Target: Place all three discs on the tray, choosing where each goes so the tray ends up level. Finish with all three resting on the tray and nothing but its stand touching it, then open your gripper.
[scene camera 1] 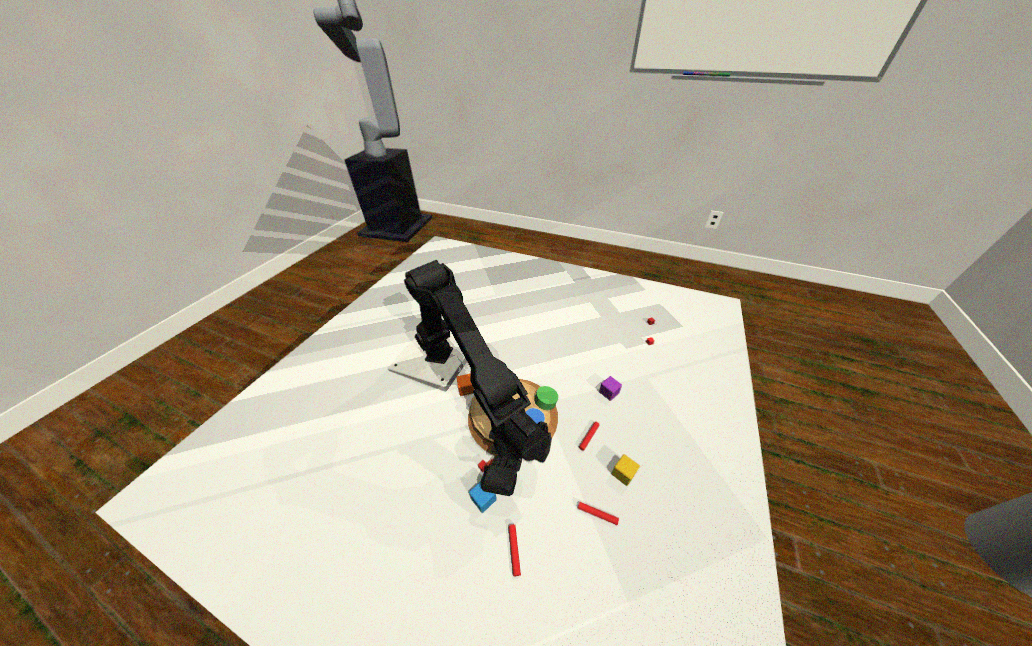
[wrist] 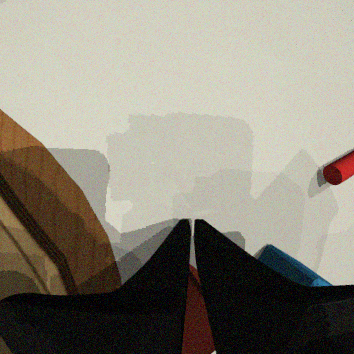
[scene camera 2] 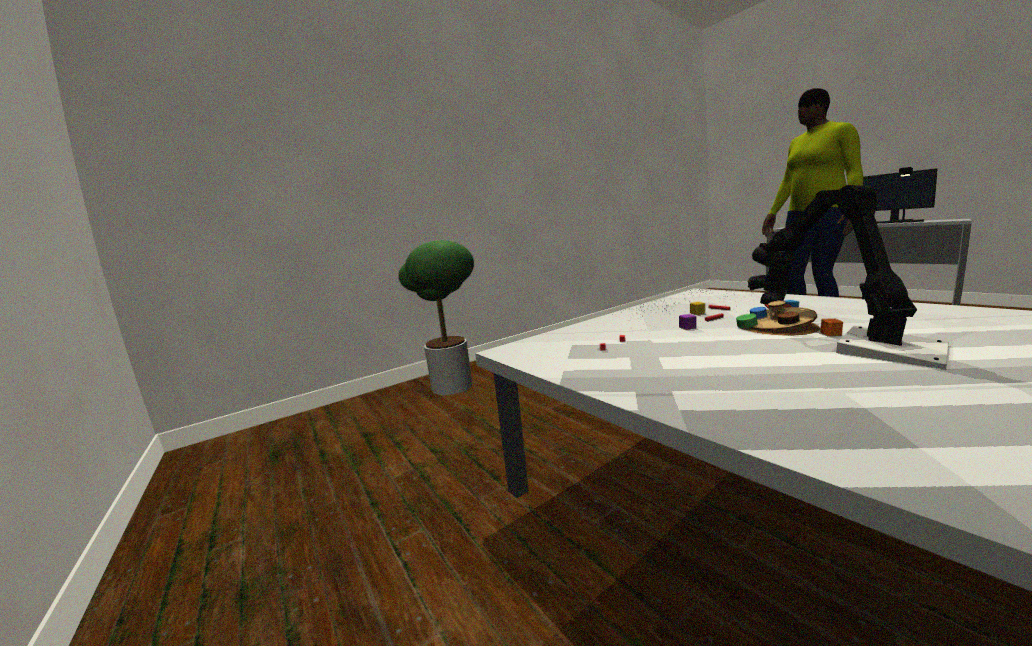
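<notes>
My gripper (scene camera 2: 773, 299) (wrist: 190, 226) is shut, its fingertips almost meeting with nothing between them. It is low beside the tray. A dark red surface (wrist: 198, 325), likely the red disc, shows behind the fingers through their narrow gap; the fingers hide the rest. The green disc (scene camera 1: 546, 396) (scene camera 2: 746, 322) sits near the edge of the round wooden tray (scene camera 2: 808, 314) (wrist: 20, 235). The blue disc (scene camera 1: 534, 415) (scene camera 2: 757, 312) is beside it, partly hidden by the arm in scene camera 1. The tray looks tilted, lower on the green disc's side.
A blue block (scene camera 1: 482, 497) (wrist: 292, 265) lies close beside the gripper. An orange block (scene camera 1: 465, 384) is near the arm's base. Purple (scene camera 1: 610, 388) and yellow (scene camera 1: 626, 469) blocks, red rods (scene camera 1: 588, 435) (scene camera 1: 597, 513) (scene camera 1: 514, 550) and small red cubes (scene camera 1: 650, 341) (scene camera 1: 482, 464) lie around.
</notes>
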